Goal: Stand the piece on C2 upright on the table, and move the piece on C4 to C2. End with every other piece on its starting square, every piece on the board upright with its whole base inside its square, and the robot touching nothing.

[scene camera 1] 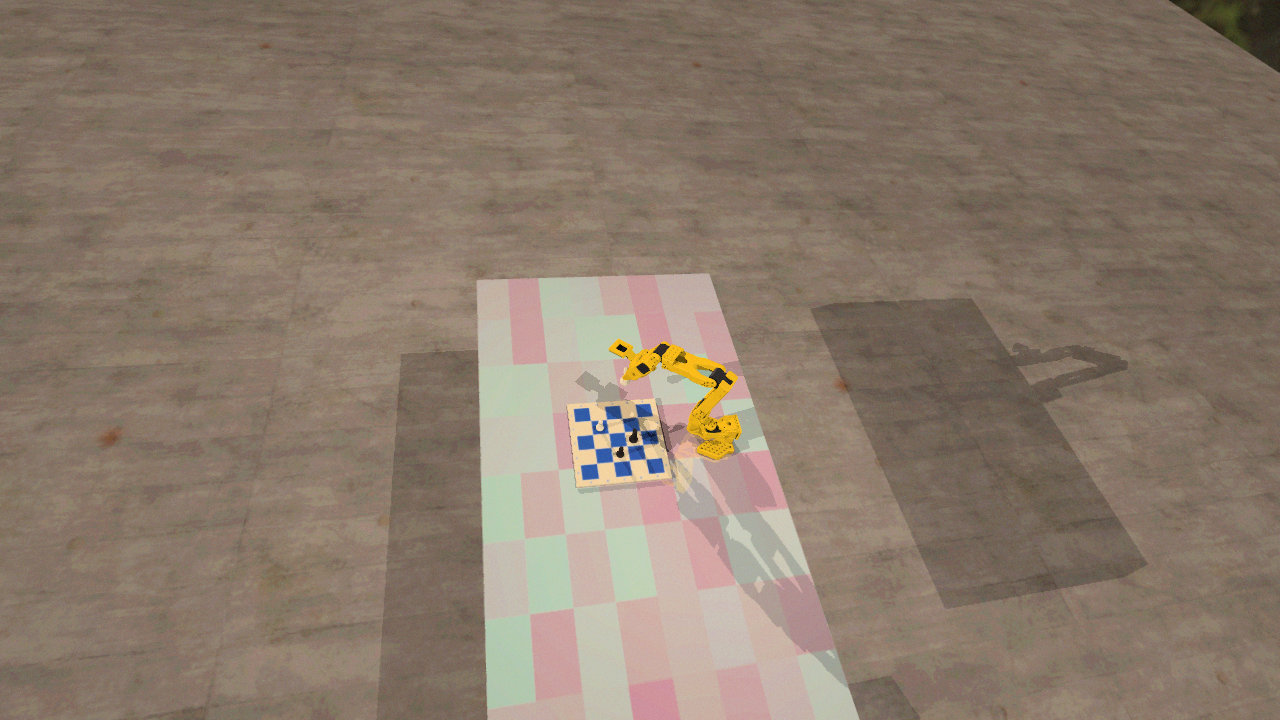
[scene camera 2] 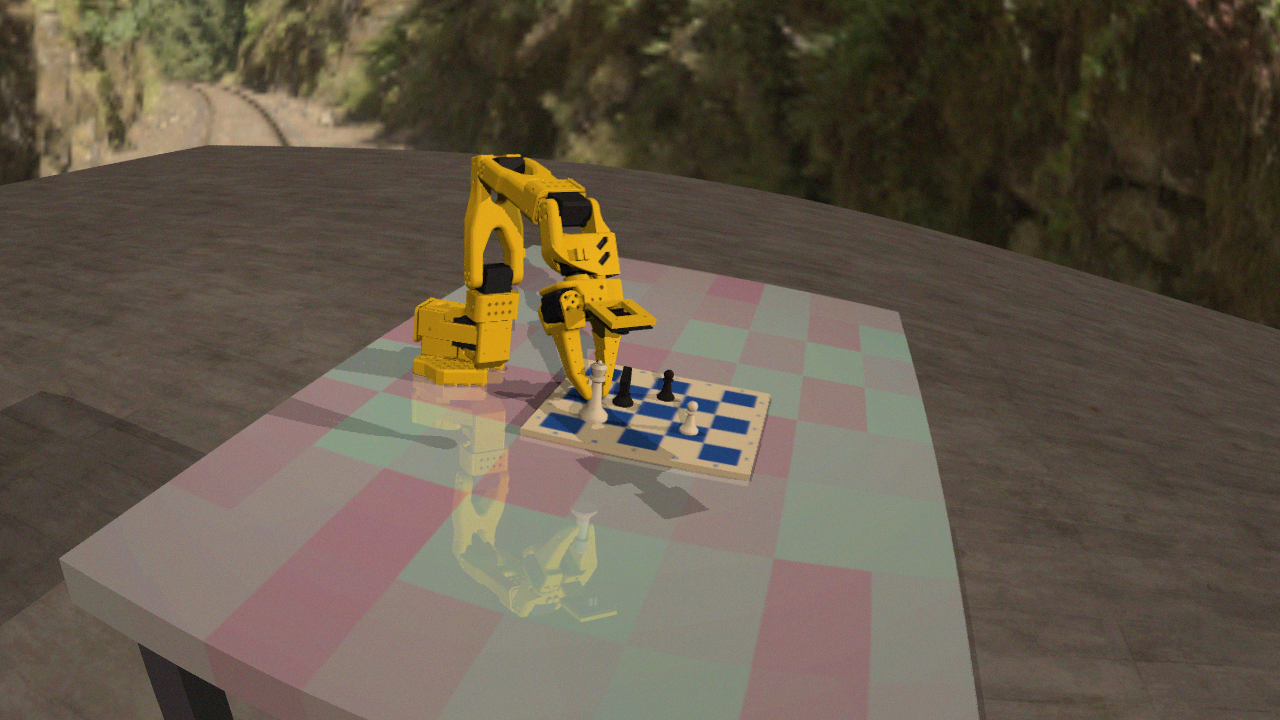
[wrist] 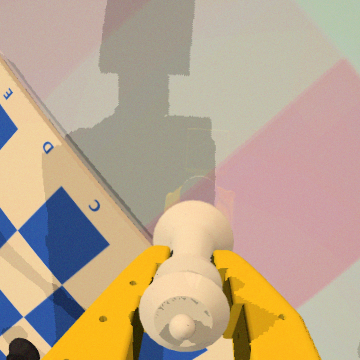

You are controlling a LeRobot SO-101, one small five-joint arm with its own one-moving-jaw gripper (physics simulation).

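Frame: origin at the arm's base, x right, y ahead, z up, level; centimetres.
Where they show: end effector, tool point: (scene camera 1: 624,377) (scene camera 2: 600,391) (wrist: 168,263); arm's base, origin of the base link: (scene camera 1: 704,440) (scene camera 2: 474,372).
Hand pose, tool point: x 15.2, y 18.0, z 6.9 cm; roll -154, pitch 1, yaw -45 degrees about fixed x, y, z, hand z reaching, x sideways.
Each offset is from my tool point to the top centre of the thing. Level surfaces: height alone.
My gripper (scene camera 1: 627,376) (scene camera 2: 599,392) (wrist: 192,252) is shut on a tall white piece {dz +3.0, dx +0.4, dy -0.3 cm} (scene camera 1: 623,379) (scene camera 2: 595,404) (wrist: 185,295), its jaws pressing on both sides of the stem. The piece hangs roughly upright, base down, in the air past the board's rank 1 edge, above the patterned table {dz -6.9 cm} (scene camera 1: 550,626) (scene camera 2: 662,573) (wrist: 310,220). The board {dz -6.9 cm} (scene camera 1: 575,484) (scene camera 2: 644,461) (wrist: 75,175) shows C2 bare. A black pawn {dz -3.1, dx -17.3, dy +3.2 cm} (scene camera 1: 619,453) (scene camera 2: 665,386) stands upright on C4.
A taller black piece {dz -2.4, dx -13.5, dy -0.6 cm} (scene camera 1: 633,437) (scene camera 2: 623,388) (wrist: 23,349) stands on B3, partly cut off in the wrist view. A white pawn {dz -3.1, dx -9.8, dy +6.9 cm} (scene camera 1: 600,427) (scene camera 2: 688,419) stands on D2. The arm's base (scene camera 1: 716,445) (scene camera 2: 460,367) stands beside the board's A side.
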